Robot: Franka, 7 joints.
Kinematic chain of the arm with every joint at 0, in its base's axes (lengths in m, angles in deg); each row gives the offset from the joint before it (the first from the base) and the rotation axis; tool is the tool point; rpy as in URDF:
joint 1: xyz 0 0 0.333 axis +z
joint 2: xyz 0 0 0 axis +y
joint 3: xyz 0 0 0.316 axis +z
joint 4: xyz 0.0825 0 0 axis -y
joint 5: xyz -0.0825 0 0.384 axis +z
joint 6: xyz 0 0 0 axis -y
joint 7: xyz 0.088 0 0 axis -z
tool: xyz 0 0 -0.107 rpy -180 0 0
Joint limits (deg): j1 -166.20..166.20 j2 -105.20..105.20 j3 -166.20..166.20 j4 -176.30..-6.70 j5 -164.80..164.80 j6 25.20..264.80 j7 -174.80..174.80
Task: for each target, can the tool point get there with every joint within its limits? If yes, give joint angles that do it. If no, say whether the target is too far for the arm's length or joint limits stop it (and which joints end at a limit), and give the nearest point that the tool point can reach.
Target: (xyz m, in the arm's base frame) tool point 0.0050 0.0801 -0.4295
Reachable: no: joint limits stop it (at a limit: joint 2) | nearest point 0.0070 0.1128 -0.3327 | short by 0.102 m
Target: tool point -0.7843 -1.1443 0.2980
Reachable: no: too far | nearest point -0.4849 -0.7074 0.3114 | short by 0.530 m
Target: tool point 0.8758 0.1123 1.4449
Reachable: no: too far | nearest point 0.5292 0.0679 1.0048 | short by 0.562 m
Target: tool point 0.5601 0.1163 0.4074
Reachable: yes | joints -114.71 -20.81 132.47 -125.98 49.40 206.33 108.74
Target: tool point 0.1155 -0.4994 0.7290
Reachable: yes | joints 18.59 21.95 -119.52 -85.85 44.79 82.99 -29.57
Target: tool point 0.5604 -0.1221 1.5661
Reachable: no: too far | nearest point 0.3535 -0.0770 1.1109 | short by 0.502 m
